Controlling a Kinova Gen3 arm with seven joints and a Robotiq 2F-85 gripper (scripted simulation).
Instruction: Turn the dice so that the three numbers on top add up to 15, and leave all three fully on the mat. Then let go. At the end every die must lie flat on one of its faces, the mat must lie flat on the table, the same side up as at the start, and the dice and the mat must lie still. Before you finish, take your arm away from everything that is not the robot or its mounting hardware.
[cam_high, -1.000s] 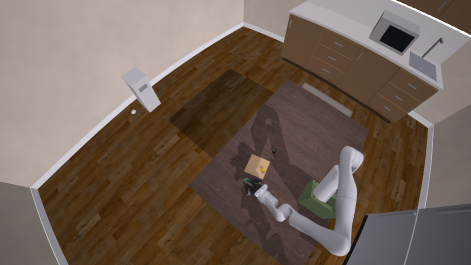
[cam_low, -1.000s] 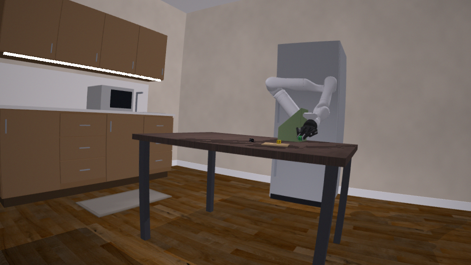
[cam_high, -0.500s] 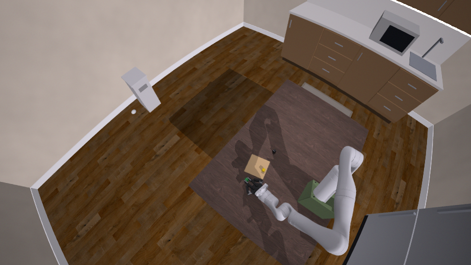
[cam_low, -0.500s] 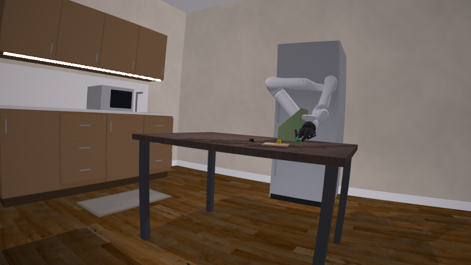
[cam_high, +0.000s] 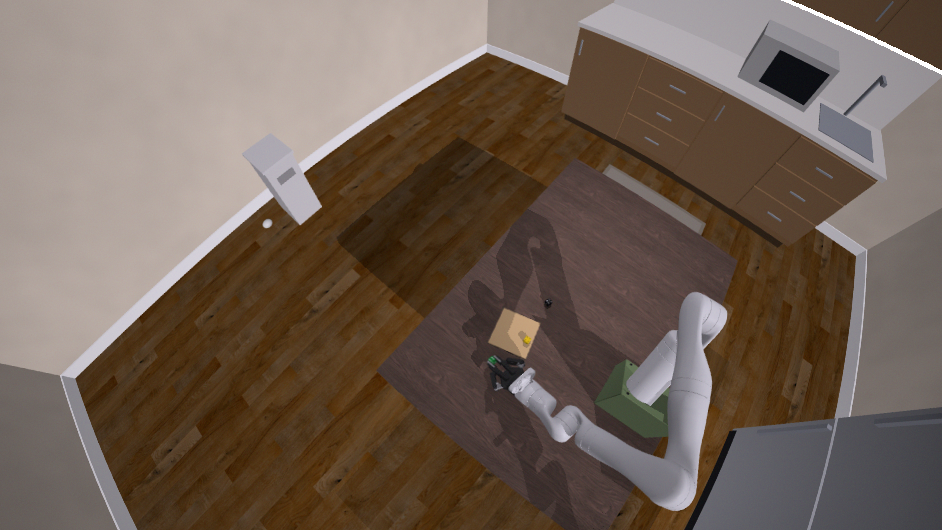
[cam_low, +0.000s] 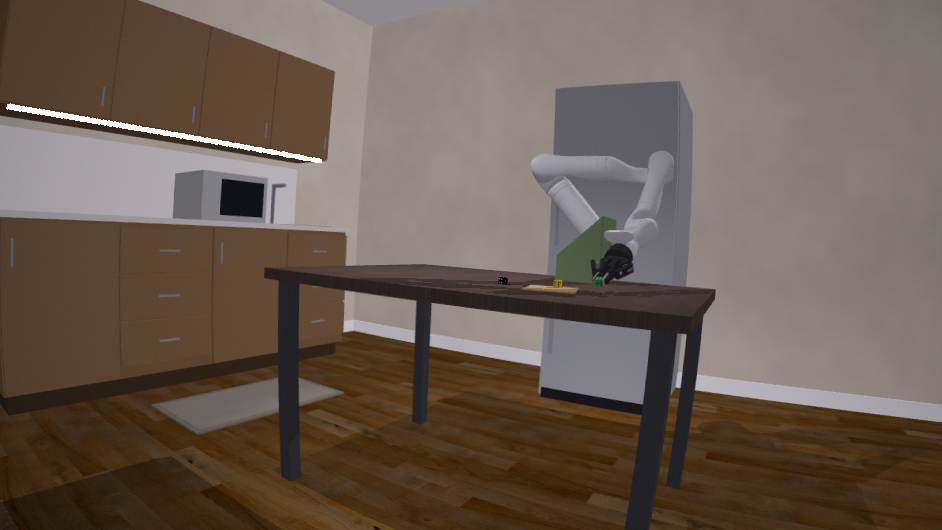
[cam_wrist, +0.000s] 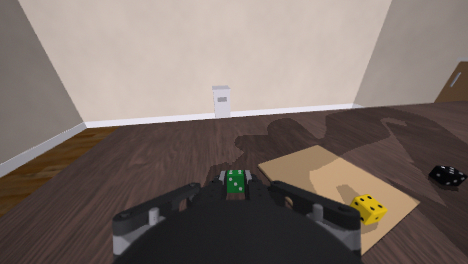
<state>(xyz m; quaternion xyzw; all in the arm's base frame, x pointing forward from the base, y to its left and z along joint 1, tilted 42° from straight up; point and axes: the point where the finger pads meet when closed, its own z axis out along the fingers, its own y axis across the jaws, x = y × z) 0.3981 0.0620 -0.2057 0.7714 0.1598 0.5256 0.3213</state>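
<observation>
My hand is 13 cm to the left of the tan mat, 4 cm above it and 2 cm short of it. The rest, counted from my hand: black die (30 cm to the right, 3 cm below, 1 cm ahead); then yellow die (14 cm to the right, 3 cm below, 3 cm behind); then green die (1 cm below, 1 cm ahead).
</observation>
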